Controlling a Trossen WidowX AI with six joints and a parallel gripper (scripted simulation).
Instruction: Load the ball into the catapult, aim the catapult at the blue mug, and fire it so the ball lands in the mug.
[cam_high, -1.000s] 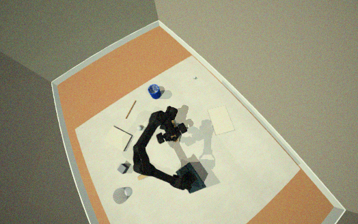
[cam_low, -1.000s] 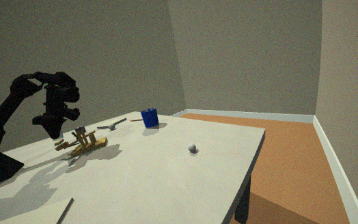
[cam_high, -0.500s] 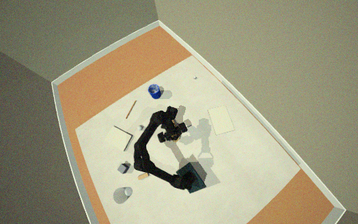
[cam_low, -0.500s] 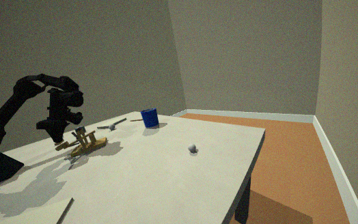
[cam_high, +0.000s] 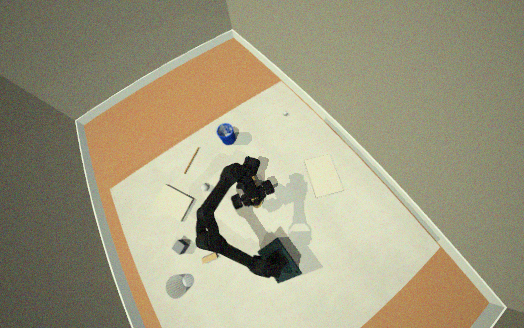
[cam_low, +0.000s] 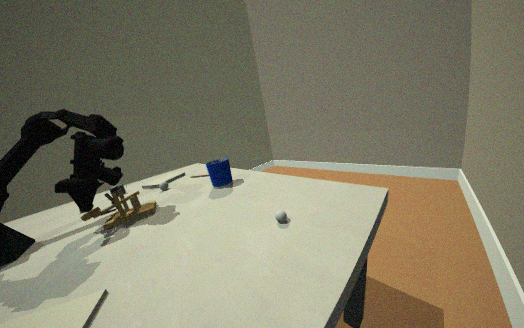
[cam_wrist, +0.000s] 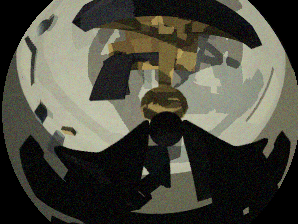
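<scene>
Now: the black ball 10 mm above my gripper tip. Round my gripper tip: white sheet 110 mm behind, 350 mm to the right, 70 mm below; wooden catapult 70 mm ahead, 20 mm below; wooden block 40 mm behind, 340 mm to the left, 60 mm below.
</scene>
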